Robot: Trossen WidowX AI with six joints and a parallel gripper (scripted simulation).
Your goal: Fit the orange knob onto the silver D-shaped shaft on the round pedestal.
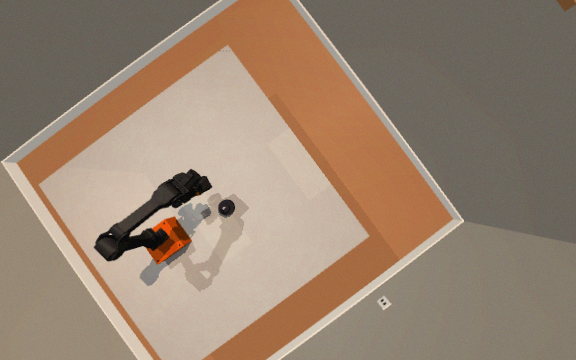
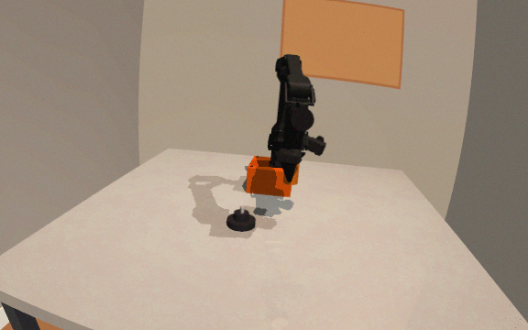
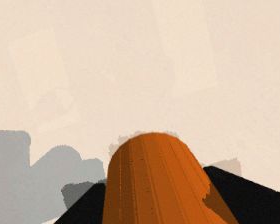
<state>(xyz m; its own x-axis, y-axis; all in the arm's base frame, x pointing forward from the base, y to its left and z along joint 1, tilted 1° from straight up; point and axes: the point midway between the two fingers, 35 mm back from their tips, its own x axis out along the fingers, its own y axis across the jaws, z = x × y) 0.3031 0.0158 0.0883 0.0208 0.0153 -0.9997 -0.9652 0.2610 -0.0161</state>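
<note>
Now: the orange knob 30 mm above my gripper tip. Round my gripper tip: round dark pedestal 10 mm ahead, 130 mm to the right, 120 mm below.
</note>
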